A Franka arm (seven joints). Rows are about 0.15 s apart.
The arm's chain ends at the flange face. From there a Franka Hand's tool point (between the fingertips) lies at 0.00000 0.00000 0.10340 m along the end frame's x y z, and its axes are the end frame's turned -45 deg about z.
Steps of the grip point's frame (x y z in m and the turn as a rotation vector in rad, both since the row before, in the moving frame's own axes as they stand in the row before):
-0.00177, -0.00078, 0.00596, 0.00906, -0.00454, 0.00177
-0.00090, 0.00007, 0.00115, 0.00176, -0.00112, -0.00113
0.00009, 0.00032, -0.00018, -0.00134, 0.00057, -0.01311
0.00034, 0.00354, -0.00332, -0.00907, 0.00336, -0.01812
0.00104, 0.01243, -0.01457, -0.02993, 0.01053, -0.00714
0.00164, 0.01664, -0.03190, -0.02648, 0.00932, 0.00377
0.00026, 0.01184, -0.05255, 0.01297, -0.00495, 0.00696
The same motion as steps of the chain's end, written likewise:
-0.00081, 0.00103, 0.00597, 0.00320, -0.00962, 0.00177
-0.00038, 0.00073, 0.00115, 0.00045, -0.00204, -0.00113
0.00015, 0.00011, -0.00018, -0.00054, 0.00135, -0.01311
0.00183, 0.00185, -0.00332, -0.00404, 0.00879, -0.01812
0.00656, 0.00665, -0.01452, -0.01372, 0.02861, -0.00714
0.01031, 0.00935, -0.03186, -0.01213, 0.02531, 0.00377
0.00986, 0.00878, -0.05254, 0.00567, -0.01267, 0.00696

